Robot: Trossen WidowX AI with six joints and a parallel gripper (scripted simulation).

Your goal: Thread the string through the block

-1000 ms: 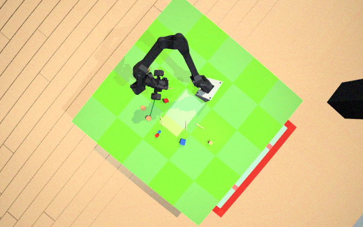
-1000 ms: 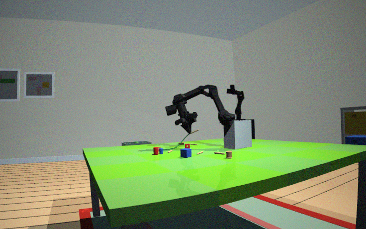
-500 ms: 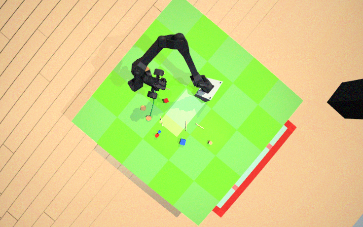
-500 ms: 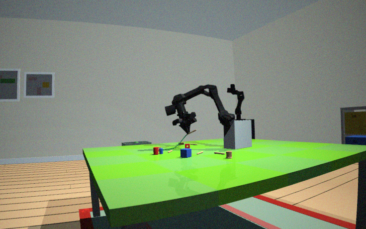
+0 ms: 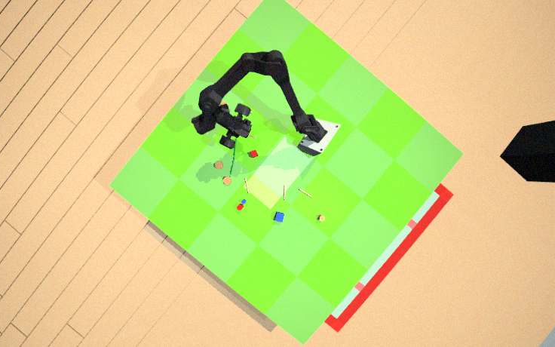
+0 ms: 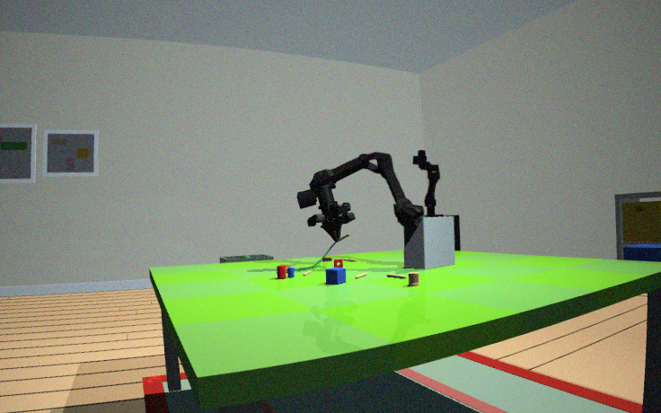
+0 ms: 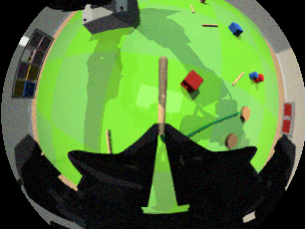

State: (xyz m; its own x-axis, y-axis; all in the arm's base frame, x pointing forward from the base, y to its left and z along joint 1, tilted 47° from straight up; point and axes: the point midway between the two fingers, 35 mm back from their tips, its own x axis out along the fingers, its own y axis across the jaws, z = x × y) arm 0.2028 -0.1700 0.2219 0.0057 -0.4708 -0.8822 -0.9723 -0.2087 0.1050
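Right now my gripper tip is 90 mm to the right of the red block, 70 mm above it and 50 mm short of it. The rest, counted from my gripper tip: red cylinder 290 mm ahead, 200 mm to the left, 70 mm below; thin wooden stick 10 mm to the left, 10 mm above; round wooden button 230 mm ahead, 80 mm below, 70 mm to the left.
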